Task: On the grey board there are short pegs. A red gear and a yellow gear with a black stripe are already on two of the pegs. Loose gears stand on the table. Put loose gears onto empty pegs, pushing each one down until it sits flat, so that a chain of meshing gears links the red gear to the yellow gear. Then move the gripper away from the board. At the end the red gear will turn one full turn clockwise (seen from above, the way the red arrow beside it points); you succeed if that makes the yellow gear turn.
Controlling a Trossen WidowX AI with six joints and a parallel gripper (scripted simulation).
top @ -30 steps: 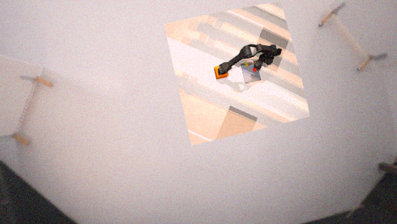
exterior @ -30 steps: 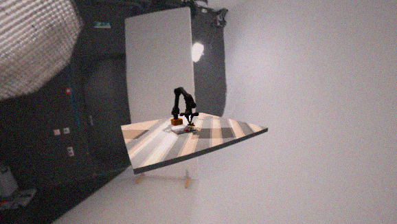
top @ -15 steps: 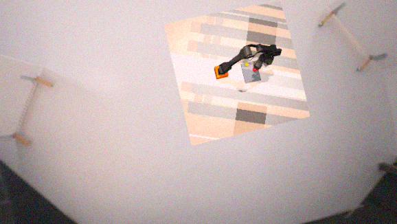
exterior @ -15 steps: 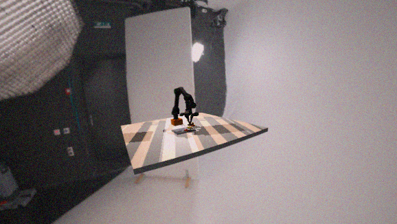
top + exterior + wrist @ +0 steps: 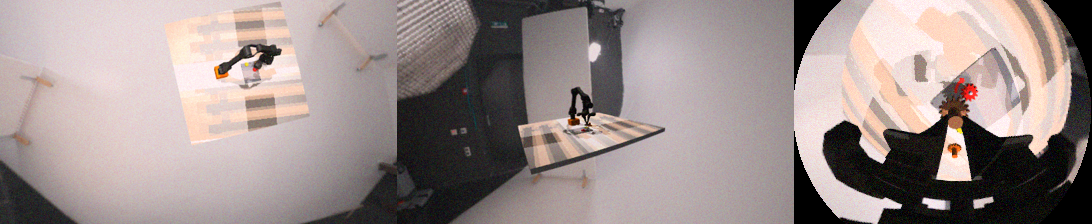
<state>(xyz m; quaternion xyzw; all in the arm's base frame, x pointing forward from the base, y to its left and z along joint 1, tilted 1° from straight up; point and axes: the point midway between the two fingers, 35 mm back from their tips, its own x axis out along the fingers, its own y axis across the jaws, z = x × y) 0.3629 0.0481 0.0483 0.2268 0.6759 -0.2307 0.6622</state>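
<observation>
My gripper tip is now 80 mm above the red arrow, 30 mm to the left of it and 20 mm short of it. From my gripper tip the other things lie so: brown gear (10 mm below); yellow gear (80 mm behind, 70 mm below, 20 mm to the left); orange gear (160 mm behind, 90 mm to the left, 70 mm below).
</observation>
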